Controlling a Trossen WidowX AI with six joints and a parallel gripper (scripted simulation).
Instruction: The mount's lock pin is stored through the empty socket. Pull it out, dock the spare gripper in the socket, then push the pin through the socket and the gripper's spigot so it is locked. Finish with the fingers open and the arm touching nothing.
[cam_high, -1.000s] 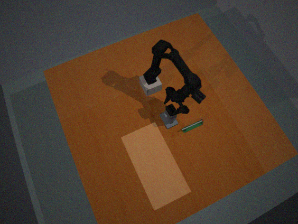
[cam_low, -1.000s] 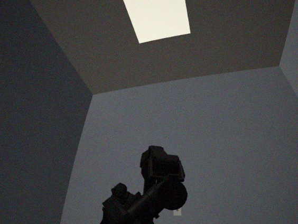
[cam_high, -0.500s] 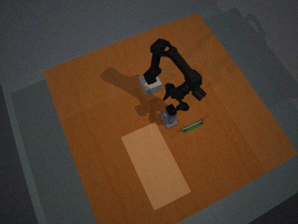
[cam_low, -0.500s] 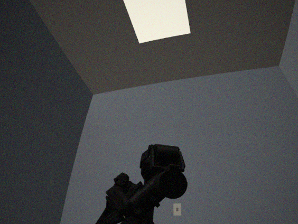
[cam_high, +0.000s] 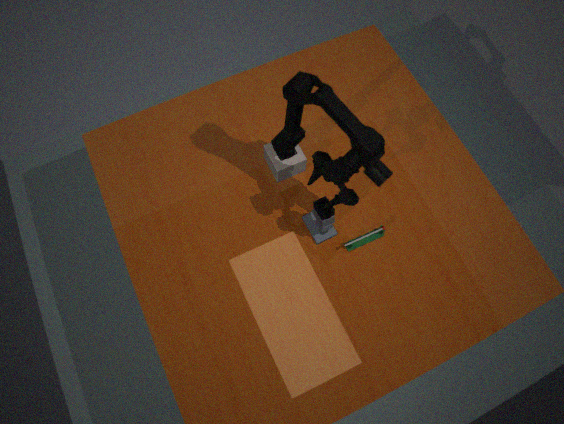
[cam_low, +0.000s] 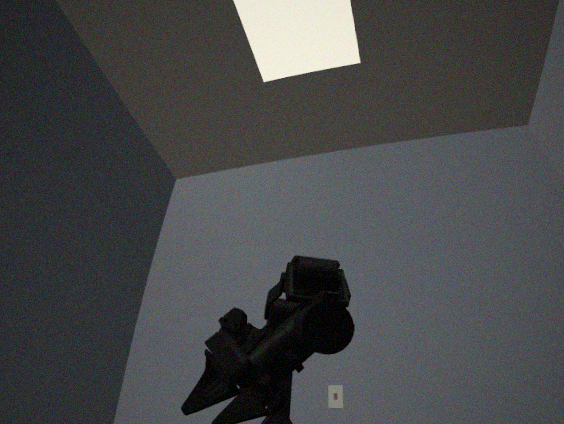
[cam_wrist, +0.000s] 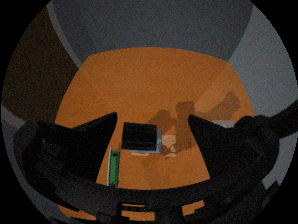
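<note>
The flat green strip is 20 cm below my gripper tip, 14 cm ahead of it and 13 cm to the left of it. The rest, counted from my gripper tip: spare gripper 10 cm below, 3 cm ahead, 2 cm to the left; grey mount 17 cm below, 3 cm ahead, 2 cm to the left.
</note>
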